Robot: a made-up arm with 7 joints. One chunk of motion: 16 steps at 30 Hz.
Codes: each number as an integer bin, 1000 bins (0 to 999) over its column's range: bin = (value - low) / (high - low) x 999, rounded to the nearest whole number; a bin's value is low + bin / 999 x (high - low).
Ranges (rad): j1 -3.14..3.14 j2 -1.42..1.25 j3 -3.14..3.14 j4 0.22..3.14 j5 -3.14..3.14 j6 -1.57..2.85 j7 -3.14..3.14
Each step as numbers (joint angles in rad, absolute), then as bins.
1 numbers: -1.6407 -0.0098 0.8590 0.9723 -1.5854 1.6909 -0.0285
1 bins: 239 528 636 257 247 737 495
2 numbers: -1.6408 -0.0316 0.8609 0.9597 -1.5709 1.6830 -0.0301
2 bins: 238 519 636 253 250 735 495
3 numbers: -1.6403 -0.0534 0.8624 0.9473 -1.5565 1.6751 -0.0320
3 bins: 239 511 637 249 252 733 494
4 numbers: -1.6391 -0.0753 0.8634 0.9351 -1.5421 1.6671 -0.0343
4 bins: 239 503 637 245 254 732 494
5 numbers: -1.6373 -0.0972 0.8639 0.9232 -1.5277 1.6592 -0.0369
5 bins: 239 495 637 241 256 730 494
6 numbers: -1.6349 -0.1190 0.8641 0.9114 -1.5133 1.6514 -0.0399
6 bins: 239 487 637 237 259 728 493
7 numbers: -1.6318 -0.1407 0.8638 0.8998 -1.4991 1.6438 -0.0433
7 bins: 240 479 637 233 261 726 493
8 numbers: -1.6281 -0.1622 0.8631 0.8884 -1.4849 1.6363 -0.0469
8 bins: 241 471 637 229 263 725 492
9 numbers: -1.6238 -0.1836 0.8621 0.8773 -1.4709 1.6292 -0.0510
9 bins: 241 463 637 225 266 723 491
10 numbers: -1.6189 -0.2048 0.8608 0.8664 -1.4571 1.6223 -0.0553
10 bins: 242 455 636 221 268 722 491
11 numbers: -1.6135 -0.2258 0.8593 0.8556 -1.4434 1.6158 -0.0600
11 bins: 243 447 636 217 270 720 490
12 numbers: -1.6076 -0.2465 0.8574 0.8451 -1.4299 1.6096 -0.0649
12 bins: 244 439 636 214 272 719 489
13 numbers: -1.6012 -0.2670 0.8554 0.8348 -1.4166 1.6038 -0.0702
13 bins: 245 431 636 210 274 717 488
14 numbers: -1.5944 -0.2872 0.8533 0.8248 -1.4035 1.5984 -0.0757
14 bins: 246 424 635 207 276 716 487
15 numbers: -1.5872 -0.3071 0.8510 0.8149 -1.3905 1.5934 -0.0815
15 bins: 247 416 635 204 278 715 487
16 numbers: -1.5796 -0.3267 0.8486 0.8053 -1.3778 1.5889 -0.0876
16 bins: 248 409 634 200 280 714 486
